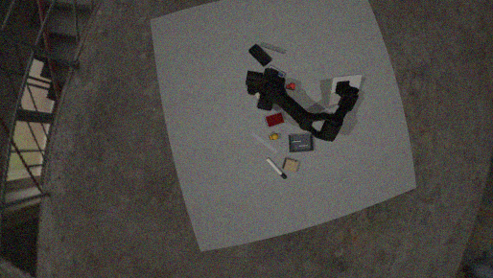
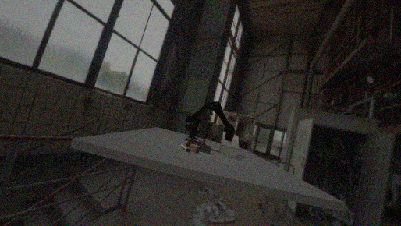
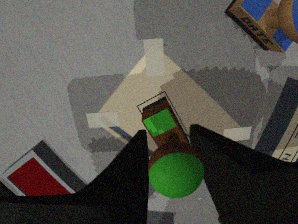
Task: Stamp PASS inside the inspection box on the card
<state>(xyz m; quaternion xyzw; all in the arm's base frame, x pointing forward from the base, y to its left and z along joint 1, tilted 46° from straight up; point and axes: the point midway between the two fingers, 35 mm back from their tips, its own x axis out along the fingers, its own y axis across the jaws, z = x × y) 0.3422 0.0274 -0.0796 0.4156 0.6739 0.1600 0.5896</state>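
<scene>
The cream card lies 3 cm below my gripper tip and 1 cm behind it. Also, from my gripper tip: green-knobbed stamp: 1 cm below, 1 cm behind; then blue-knobbed stamp: 8 cm to the right, 3 cm ahead, 1 cm below; then blue-and-white box: 9 cm to the right, 7 cm behind, 2 cm below.
</scene>
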